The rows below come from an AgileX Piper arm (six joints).
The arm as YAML. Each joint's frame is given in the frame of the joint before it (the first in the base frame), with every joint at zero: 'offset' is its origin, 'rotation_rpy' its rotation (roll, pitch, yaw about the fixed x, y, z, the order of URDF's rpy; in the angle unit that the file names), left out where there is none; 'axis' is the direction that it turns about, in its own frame. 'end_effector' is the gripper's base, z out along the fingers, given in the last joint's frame.
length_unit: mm
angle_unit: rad
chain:
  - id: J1
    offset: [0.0, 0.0, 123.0]
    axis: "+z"
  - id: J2
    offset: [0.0, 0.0, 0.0]
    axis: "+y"
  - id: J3
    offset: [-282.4, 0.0, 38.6]
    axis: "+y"
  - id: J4
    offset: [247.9, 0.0, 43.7]
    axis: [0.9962, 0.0, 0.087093]
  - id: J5
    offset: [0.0, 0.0, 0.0]
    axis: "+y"
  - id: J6
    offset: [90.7, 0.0, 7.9]
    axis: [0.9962, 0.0, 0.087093]
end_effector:
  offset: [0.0, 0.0, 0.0]
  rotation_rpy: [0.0, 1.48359, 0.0]
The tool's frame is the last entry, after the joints.
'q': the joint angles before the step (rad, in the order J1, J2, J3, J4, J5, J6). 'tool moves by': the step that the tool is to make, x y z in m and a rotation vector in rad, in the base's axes. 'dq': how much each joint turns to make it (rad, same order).
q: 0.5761, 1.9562, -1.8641, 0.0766, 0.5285, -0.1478
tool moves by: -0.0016, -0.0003, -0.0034, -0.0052, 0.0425, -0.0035
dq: 0.0000, 0.0012, 0.0001, 0.0083, 0.0368, 0.0123
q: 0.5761, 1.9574, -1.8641, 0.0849, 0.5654, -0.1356
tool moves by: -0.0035, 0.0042, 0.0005, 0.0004, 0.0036, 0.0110
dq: 0.0114, -0.0016, -0.0003, 0.0011, 0.0046, 0.0015
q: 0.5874, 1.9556, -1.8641, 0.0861, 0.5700, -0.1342
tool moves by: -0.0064, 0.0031, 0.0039, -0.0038, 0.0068, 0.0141
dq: 0.0129, -0.0116, 0.0001, 0.0000, 0.0192, 0.0008
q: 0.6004, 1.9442, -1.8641, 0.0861, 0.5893, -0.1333
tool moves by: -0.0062, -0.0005, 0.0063, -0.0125, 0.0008, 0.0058
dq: 0.0082, -0.0180, 0.0002, -0.0160, 0.0253, 0.0074
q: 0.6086, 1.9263, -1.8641, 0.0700, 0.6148, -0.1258
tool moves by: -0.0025, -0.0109, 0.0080, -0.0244, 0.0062, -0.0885
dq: 0.0000, -0.0259, 0.0017, -0.1388, 0.0432, 0.1479
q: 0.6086, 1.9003, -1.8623, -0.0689, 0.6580, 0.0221
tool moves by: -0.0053, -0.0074, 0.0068, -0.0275, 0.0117, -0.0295
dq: -0.0001, -0.0244, 0.0022, -0.0470, 0.0500, 0.0379
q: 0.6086, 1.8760, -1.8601, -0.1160, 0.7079, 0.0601
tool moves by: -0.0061, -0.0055, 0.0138, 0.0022, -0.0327, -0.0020
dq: 0.0000, -0.0317, -0.0001, -0.0171, 0.0037, 0.0001
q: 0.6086, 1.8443, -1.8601, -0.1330, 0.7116, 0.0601
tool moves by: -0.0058, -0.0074, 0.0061, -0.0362, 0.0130, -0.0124
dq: -0.0019, -0.0231, 0.0001, -0.0233, 0.0549, 0.0000
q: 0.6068, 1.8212, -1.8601, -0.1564, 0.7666, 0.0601
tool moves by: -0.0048, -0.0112, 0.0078, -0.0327, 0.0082, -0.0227
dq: -0.0105, -0.0269, 0.0001, -0.0239, 0.0529, 0.0002
